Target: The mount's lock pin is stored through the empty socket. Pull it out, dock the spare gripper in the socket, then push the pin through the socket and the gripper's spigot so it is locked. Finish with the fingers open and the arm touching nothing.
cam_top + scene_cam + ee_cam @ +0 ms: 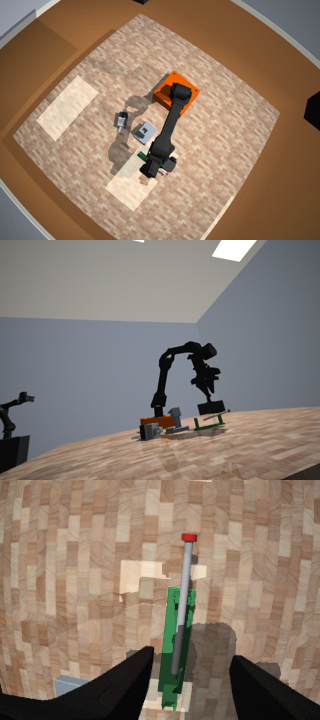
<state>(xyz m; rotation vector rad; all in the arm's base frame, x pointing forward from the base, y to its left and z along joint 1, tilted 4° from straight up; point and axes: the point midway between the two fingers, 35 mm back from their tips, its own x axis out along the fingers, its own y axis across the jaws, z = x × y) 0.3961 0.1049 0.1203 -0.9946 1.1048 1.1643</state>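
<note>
Right now my gripper tip is 110 mm above the green rack, 50 mm to the left of it and 10 mm past it. Also, from my gripper tip: spare gripper 280 mm to the right, 110 mm below, 110 mm behind; grey mount 140 mm to the right, 120 mm behind, 90 mm below.
</note>
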